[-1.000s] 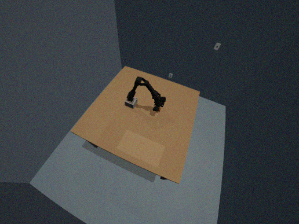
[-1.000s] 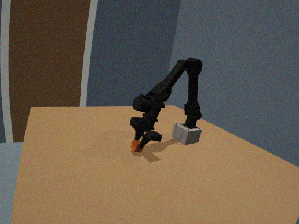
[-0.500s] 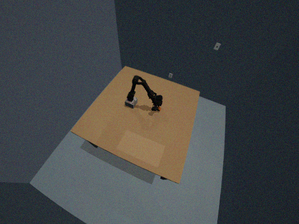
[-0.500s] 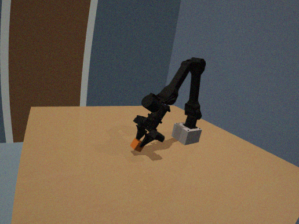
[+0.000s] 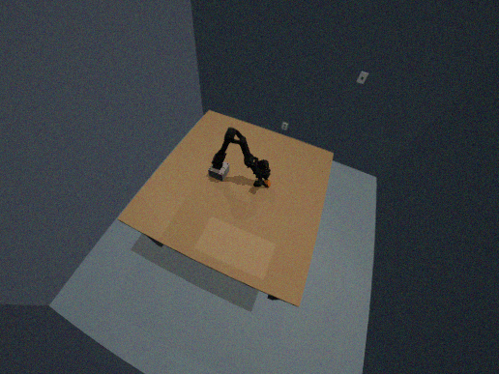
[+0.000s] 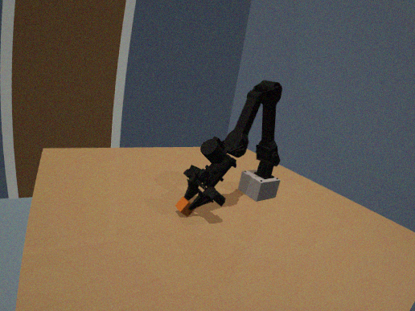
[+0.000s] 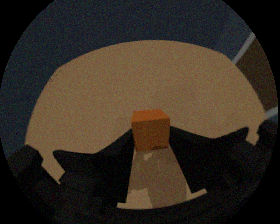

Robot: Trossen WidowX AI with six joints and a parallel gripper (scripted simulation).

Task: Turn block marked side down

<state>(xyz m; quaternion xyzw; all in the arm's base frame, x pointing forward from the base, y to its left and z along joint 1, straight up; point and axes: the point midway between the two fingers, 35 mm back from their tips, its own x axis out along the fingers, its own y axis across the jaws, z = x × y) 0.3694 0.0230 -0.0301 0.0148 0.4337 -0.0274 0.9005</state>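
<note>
Right now the orange block is 10 mm below my gripper tip and 10 mm behind it.
</note>
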